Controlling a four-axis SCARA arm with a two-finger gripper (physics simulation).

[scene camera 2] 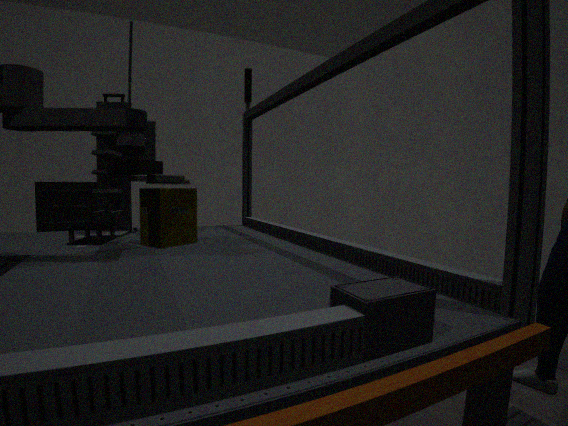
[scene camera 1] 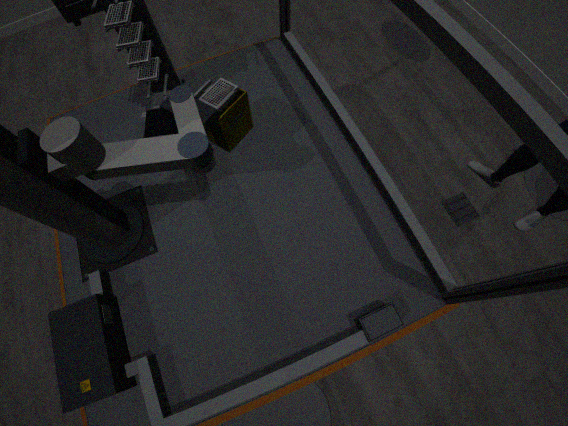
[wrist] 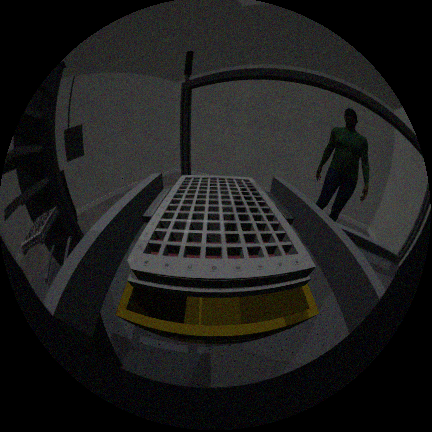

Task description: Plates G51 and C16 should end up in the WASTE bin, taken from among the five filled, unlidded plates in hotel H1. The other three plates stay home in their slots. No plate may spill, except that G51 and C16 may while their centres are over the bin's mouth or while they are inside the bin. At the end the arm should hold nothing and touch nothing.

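Frame: origin at the arm's base, x up, y back, z right, level; metres.
Where they show: gripper, between the fingertips: (scene camera 2: 173, 179) (scene camera 1: 222, 87) (wrist: 218, 182); arm's base, origin of its link: (scene camera 1: 114, 232).
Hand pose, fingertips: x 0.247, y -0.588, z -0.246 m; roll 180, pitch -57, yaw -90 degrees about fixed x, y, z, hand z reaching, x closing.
Each offset is from my fingertips to the top centre of the thing. "*": to the spot under its first point.
My gripper (scene camera 1: 219, 93) (scene camera 2: 167, 178) (wrist: 217, 182) is shut on a plate {dz +0.013, dx -0.004, dy +0.020 m} (scene camera 1: 223, 90) (scene camera 2: 172, 179) (wrist: 214, 222), one finger along each long side. The plate looks level, with red in some wells; its label is not readable. It is close above the yellow WASTE bin {dz +0.014, dx -0.034, dy +0.020 m} (scene camera 1: 237, 120) (scene camera 2: 175, 217) (wrist: 212, 330) and covers most of its mouth. The bin's front rim shows below the plate in the wrist view. Any gap between plate and bin is too dark to tell. Several white plates {dz -0.292, dx +0.117, dy +0.240 m} (scene camera 1: 129, 35) {dz -0.292, dx -0.039, dy +0.240 m} (wrist: 40, 231) sit stacked in hotel H1 (scene camera 1: 157, 40), left of the bin.
A dark box {dz -0.125, dx -0.164, dy +0.286 m} (scene camera 1: 159, 123) (scene camera 2: 65, 206) stands left of the bin. A dark instrument {* dz +0.644, dx -0.119, dy +0.704 m} (scene camera 1: 80, 350) lies at the lower left and a small box {dz +0.913, dx -0.159, dy -0.162 m} (scene camera 1: 381, 322) (scene camera 2: 382, 312) at the front edge. A clear guard with a frame post {* dz -0.438, dx +0.063, dy -0.432 m} (scene camera 2: 247, 170) (wrist: 185, 127) borders the table; a person (wrist: 347, 157) stands beyond it.
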